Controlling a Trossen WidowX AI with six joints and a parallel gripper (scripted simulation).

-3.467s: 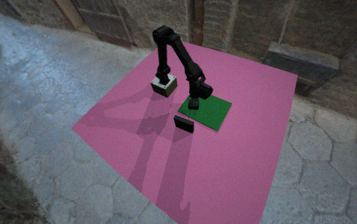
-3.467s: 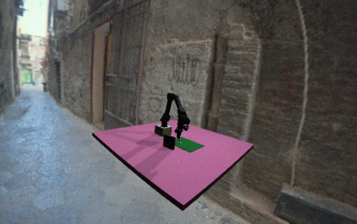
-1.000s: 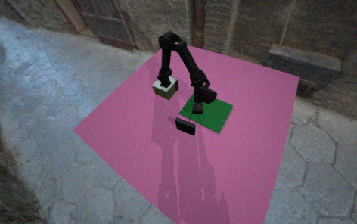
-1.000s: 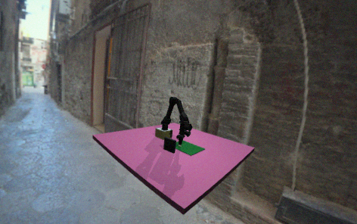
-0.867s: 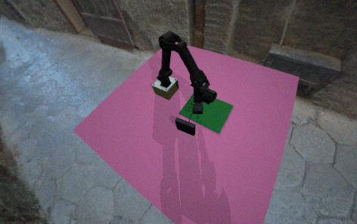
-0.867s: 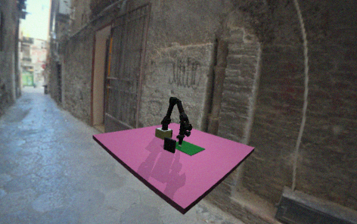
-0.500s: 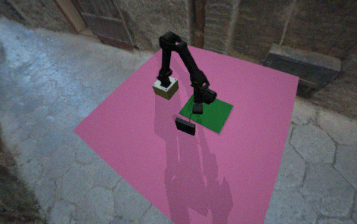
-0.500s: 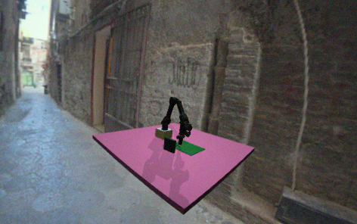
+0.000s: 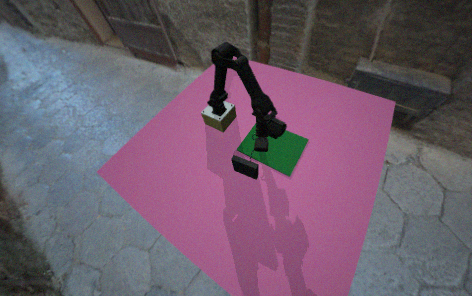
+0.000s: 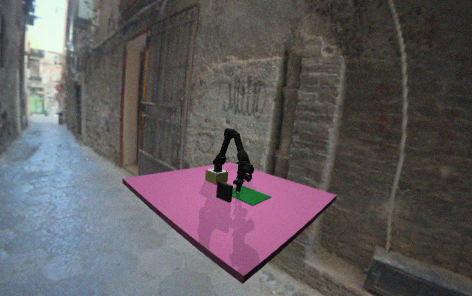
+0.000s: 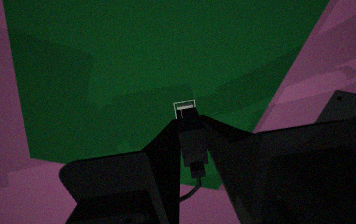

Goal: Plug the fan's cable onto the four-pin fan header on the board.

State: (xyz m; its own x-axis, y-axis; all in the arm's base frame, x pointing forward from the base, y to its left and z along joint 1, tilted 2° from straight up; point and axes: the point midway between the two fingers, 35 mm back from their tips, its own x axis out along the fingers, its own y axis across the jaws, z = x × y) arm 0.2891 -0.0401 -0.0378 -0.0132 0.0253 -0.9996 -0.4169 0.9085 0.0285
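Now: gripper tip 1 cm below the black plug and 1 cm past it. Also, from my gripper tip: green board (5 cm ahead, 4 cm to the left, 4 cm below); black fan (16 cm to the right, 3 cm above).
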